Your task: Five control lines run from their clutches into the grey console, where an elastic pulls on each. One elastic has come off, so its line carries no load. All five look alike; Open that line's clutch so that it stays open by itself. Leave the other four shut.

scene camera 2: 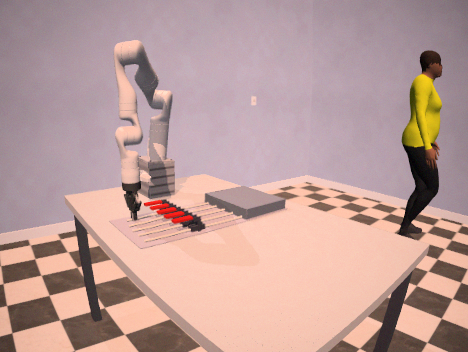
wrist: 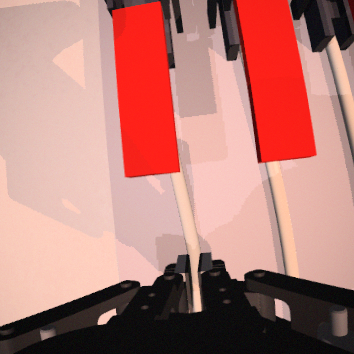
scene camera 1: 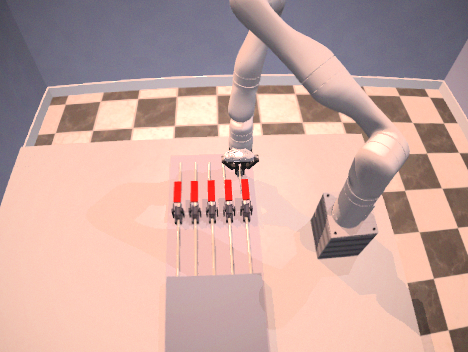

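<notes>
My gripper points down and is shut on the free end of the rightmost line as scene camera 1 shows it. Its fingertips stand low over the mat, a little beyond that line's red clutch lever. The neighbouring lever has its own line. The red levers lie in a row and look alike, all low over their lines. The lines run into the grey console. The elastics inside are hidden.
A pale pink mat lies under the lines. The arm's base stands on the table, to the right of the row in scene camera 1. A person in a yellow top stands beyond the table.
</notes>
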